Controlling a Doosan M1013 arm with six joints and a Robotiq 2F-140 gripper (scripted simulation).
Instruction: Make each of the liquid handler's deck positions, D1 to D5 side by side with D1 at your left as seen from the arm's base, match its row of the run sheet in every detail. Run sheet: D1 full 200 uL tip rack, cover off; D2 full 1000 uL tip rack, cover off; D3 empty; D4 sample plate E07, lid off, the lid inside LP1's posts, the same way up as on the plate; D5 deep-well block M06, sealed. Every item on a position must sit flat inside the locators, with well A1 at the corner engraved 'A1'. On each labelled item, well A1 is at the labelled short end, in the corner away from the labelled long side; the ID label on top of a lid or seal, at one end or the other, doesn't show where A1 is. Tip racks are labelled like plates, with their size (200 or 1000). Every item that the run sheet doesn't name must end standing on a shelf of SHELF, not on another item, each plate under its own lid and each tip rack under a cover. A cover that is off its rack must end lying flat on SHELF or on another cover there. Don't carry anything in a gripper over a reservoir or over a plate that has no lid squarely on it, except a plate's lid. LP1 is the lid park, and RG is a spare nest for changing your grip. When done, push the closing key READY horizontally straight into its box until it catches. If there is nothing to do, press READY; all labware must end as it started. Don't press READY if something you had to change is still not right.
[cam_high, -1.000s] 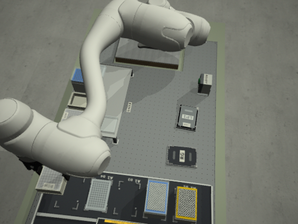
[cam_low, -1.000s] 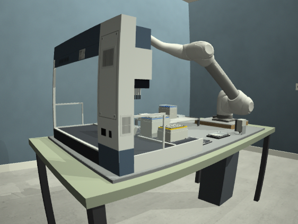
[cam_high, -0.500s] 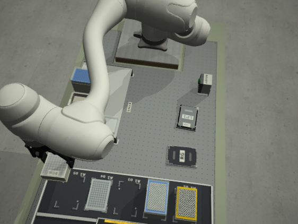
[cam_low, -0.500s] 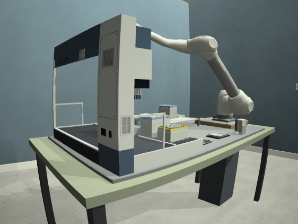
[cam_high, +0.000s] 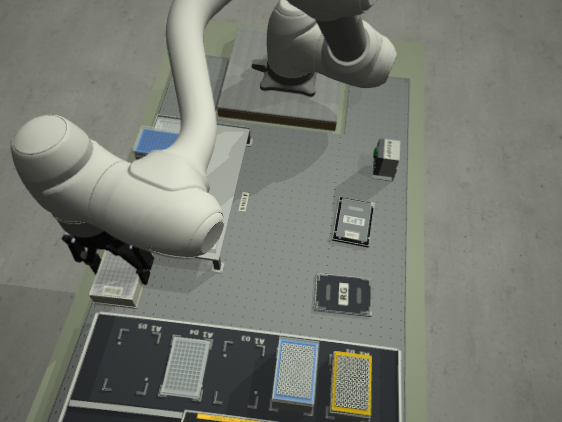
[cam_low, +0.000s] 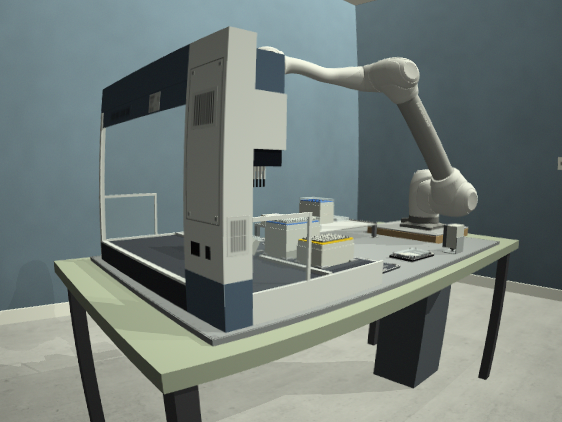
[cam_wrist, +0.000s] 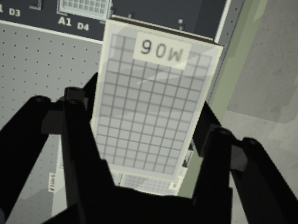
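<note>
Now: the clear sample plate 11 cm ahead of my hand, 13 cm to the left of it and 25 cm below it. From my hand the other things lie so: blue-rimmed tip rack (9 cm ahead, 37 cm to the left, 19 cm below); then beige trough (34 cm behind, 7 cm to the right, 24 cm below); then deep-well block M06 (1 cm below).
</note>
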